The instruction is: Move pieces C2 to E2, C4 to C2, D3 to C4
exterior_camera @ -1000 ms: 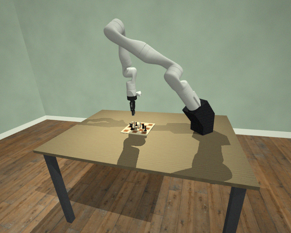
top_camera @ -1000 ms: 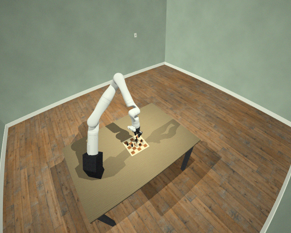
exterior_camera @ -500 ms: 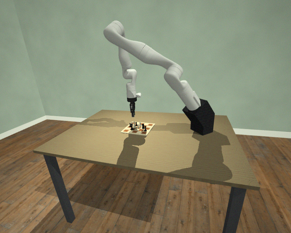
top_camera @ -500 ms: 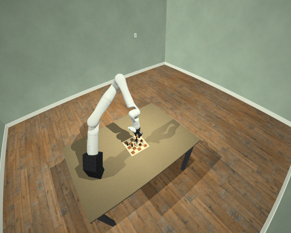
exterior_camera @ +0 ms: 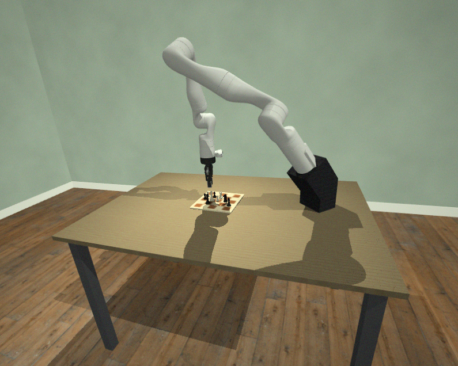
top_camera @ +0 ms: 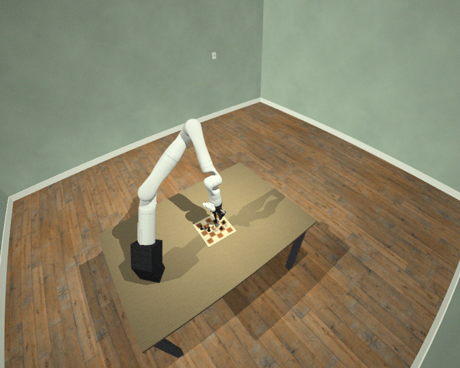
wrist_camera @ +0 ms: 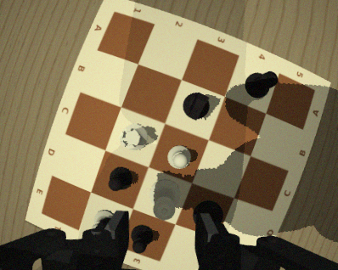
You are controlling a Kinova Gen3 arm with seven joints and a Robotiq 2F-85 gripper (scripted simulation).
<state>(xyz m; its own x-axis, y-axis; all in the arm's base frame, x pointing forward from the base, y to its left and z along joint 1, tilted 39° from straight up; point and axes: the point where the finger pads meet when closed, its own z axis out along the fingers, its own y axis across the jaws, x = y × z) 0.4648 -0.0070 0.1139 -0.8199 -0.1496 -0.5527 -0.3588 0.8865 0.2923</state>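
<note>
The chessboard lies 10 cm below my hand and 4 cm behind it. Round my hand: black knight 8 cm below, 8 cm behind, 1 cm to the right.
</note>
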